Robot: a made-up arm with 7 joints.
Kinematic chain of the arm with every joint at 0, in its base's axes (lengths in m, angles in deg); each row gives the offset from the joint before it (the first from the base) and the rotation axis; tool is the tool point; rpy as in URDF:
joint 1: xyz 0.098 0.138 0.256 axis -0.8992 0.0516 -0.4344
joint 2: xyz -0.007 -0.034 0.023 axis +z
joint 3: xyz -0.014 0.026 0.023 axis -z
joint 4: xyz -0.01 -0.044 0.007 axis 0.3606 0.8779 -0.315
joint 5: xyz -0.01 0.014 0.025 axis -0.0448 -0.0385 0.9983
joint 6: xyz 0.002 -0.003 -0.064 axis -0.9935 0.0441 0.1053
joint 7: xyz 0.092 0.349 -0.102 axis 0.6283 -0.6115 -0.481
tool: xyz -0.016 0.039 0.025 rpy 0 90 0
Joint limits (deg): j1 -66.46..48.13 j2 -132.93..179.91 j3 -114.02..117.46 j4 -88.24..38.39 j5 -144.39..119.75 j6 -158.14..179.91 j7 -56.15..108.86
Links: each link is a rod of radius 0.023 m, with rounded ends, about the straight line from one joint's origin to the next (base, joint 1, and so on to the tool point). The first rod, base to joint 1, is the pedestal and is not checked.
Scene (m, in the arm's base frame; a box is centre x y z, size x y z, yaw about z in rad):
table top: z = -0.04
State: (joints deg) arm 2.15 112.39 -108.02 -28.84 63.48 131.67 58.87
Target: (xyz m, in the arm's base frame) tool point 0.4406 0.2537 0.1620
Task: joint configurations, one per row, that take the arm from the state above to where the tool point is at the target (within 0.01 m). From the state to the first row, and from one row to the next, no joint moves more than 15 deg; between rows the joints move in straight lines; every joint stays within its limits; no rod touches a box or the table.
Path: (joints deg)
1: 6.17 100.32 -96.21 -26.43 53.02 136.07 58.36
2: 10.20 88.24 -84.39 -24.02 42.55 140.47 57.84
3: 14.22 76.17 -72.58 -21.61 32.09 144.87 57.33
4: 18.24 64.09 -60.76 -19.19 21.62 149.27 56.81
5: 22.27 52.02 -48.95 -16.78 11.16 153.67 56.30

